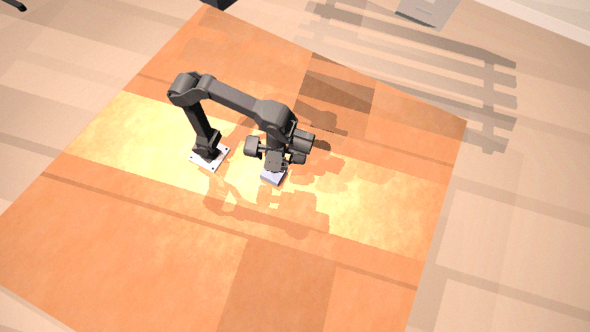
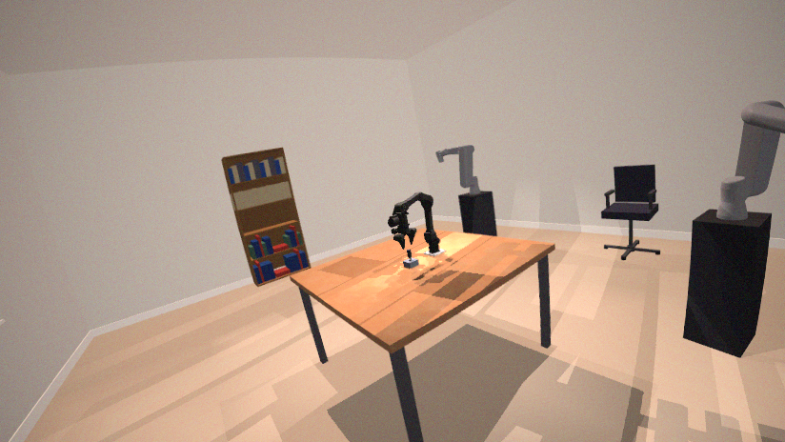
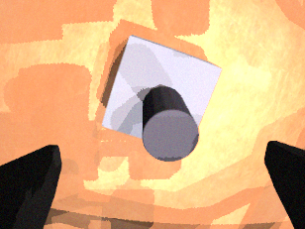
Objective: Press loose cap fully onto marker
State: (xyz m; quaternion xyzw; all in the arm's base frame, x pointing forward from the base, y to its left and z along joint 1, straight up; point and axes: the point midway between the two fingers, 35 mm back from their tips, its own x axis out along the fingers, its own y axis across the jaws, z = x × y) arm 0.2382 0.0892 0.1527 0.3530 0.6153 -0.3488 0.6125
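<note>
Now: the dark marker cap 4 cm below my gripper tip. Round my gripper tip: holder block: 11 cm below.
</note>
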